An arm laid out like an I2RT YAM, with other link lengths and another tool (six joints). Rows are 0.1 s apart.
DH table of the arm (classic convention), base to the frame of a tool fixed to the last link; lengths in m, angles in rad. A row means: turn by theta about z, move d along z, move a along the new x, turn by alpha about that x. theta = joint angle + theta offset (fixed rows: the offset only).
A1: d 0.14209; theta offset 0; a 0.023; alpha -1.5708
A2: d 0; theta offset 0; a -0.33; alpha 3.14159
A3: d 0; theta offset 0.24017; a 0.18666; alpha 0
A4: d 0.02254; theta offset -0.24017; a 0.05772; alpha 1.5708
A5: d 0.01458; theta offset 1.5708; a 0; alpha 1.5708
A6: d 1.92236; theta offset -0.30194; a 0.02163; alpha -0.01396
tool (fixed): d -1.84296; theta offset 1.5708; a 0; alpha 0
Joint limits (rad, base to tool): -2.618..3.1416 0..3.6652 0..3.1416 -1.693..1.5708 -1.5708..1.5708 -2.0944..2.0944
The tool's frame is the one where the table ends.
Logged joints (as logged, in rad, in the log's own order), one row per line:
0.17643, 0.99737, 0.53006, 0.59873, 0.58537, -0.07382
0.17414, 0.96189, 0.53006, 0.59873, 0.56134, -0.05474
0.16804, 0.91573, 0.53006, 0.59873, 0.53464, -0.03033
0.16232, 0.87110, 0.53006, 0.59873, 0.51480, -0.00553
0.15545, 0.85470, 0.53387, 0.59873, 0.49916, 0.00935
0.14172, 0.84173, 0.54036, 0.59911, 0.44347, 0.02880
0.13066, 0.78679, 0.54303, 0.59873, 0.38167, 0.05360
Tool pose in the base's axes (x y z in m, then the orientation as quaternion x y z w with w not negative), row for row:
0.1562, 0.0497, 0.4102, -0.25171, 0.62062, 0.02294, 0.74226
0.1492, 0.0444, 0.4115, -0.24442, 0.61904, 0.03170, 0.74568
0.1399, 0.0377, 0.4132, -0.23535, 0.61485, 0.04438, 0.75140
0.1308, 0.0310, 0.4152, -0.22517, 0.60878, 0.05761, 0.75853
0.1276, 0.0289, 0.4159, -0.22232, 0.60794, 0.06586, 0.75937
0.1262, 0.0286, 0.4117, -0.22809, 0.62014, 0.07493, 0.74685
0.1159, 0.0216, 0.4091, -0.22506, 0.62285, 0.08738, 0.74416
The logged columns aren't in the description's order. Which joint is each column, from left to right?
Columns, left to right: A5, A2, A3, A1, A4, A6.
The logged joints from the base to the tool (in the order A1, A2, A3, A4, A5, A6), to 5 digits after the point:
0.59873, 0.99737, 0.53006, 0.58537, 0.17643, -0.07382
0.59873, 0.96189, 0.53006, 0.56134, 0.17414, -0.05474
0.59873, 0.91573, 0.53006, 0.53464, 0.16804, -0.03033
0.59873, 0.87110, 0.53006, 0.51480, 0.16232, -0.00553
0.59873, 0.85470, 0.53387, 0.49916, 0.15545, 0.00935
0.59911, 0.84173, 0.54036, 0.44347, 0.14172, 0.02880
0.59873, 0.78679, 0.54303, 0.38167, 0.13066, 0.05360

